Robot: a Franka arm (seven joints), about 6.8 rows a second.
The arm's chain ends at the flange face. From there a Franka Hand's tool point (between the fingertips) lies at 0.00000 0.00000 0.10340 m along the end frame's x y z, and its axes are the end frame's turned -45 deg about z.
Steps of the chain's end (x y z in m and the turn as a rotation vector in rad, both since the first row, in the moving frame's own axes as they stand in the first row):
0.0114 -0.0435 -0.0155 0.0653 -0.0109 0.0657
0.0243 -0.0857 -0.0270 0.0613 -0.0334 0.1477
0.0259 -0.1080 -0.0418 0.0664 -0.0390 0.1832
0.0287 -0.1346 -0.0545 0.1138 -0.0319 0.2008
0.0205 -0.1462 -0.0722 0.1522 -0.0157 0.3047
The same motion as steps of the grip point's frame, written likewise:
0.0430 -0.0281 -0.0157 0.0539 0.0385 0.0657
0.0803 -0.0502 -0.0273 0.0670 0.0197 0.1477
0.0974 -0.0655 -0.0421 0.0745 0.0194 0.1832
0.1225 -0.0848 -0.0552 0.1030 0.0579 0.2008
0.1295 -0.0994 -0.0734 0.1187 0.0965 0.3047

